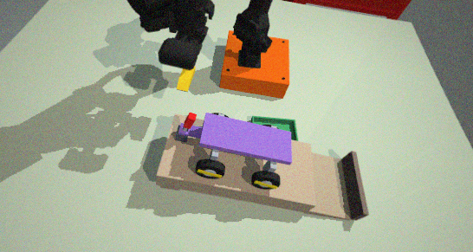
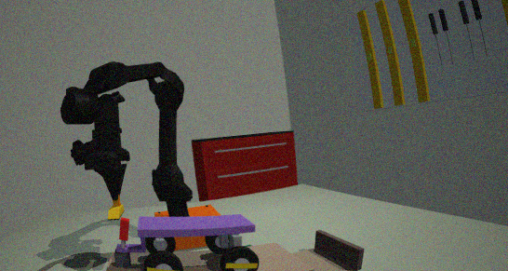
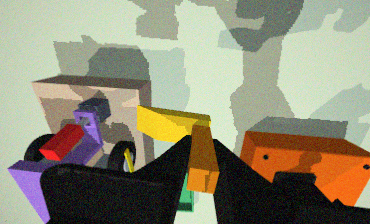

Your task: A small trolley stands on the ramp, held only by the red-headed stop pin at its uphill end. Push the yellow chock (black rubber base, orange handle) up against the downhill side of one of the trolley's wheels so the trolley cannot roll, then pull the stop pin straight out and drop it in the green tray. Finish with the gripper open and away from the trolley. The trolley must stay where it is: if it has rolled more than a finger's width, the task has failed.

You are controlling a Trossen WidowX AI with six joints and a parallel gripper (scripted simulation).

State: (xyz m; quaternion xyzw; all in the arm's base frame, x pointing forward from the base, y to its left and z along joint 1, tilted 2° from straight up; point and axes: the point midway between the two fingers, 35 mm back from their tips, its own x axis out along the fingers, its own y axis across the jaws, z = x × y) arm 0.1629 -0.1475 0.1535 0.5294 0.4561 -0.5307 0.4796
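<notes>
Right now the yellow chock is 2 cm ahead of my gripper tip and 1 cm below it. Also, from my gripper tip: trolley: 16 cm ahead, 13 cm to the left, 6 cm below; dark end wall: 41 cm to the left, 18 cm ahead, 14 cm below; red-headed stop pin: 13 cm ahead, 4 cm below, 1 cm to the left.
</notes>
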